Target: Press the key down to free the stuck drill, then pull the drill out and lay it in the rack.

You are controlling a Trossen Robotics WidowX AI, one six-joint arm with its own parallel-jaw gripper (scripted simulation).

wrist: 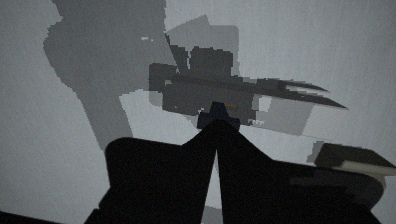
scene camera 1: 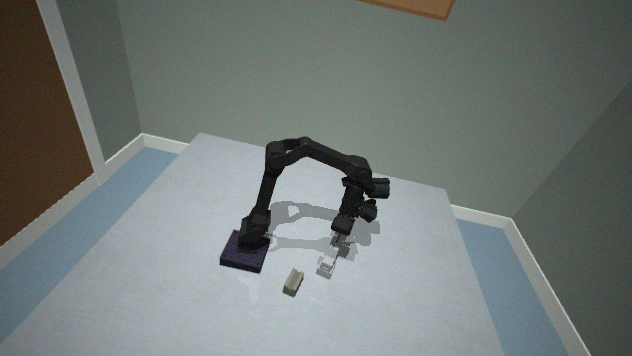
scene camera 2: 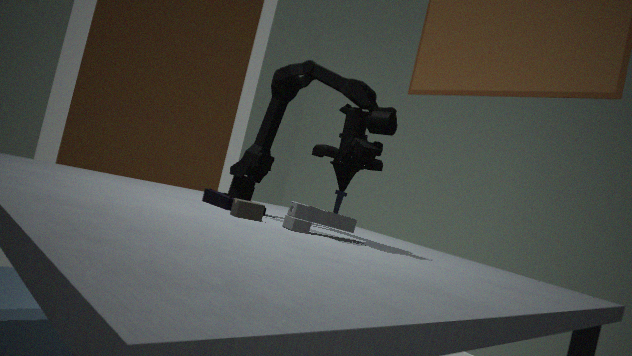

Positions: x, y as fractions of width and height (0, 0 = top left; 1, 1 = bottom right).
Scene:
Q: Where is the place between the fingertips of my gripper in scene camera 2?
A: At 0.54, 0.54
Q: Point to a grey block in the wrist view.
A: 0.75, 0.49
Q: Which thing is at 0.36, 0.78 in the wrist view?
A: My gripper.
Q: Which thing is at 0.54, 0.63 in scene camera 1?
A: My gripper.

